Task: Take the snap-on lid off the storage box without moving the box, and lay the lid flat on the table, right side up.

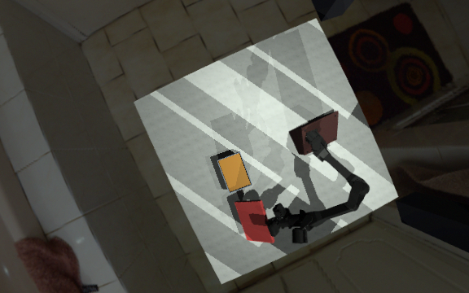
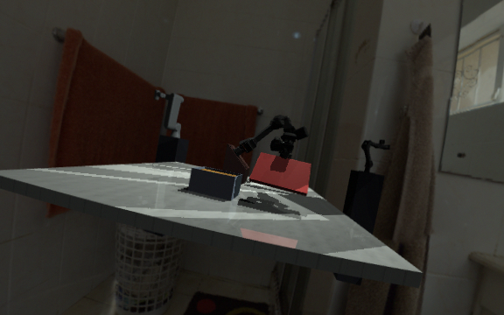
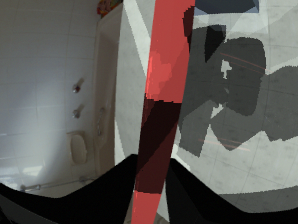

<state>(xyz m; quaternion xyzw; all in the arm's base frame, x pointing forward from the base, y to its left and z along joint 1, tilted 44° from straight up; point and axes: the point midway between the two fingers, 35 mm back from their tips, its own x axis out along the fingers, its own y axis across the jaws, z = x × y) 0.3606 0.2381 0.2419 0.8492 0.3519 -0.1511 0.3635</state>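
Now: the red lid 6 cm ahead of my gripper tip, 1 cm to the right of it and 5 cm below it. From my gripper tip the other things lie so: grey-blue storage box 7 cm ahead, 29 cm to the right, 16 cm below.
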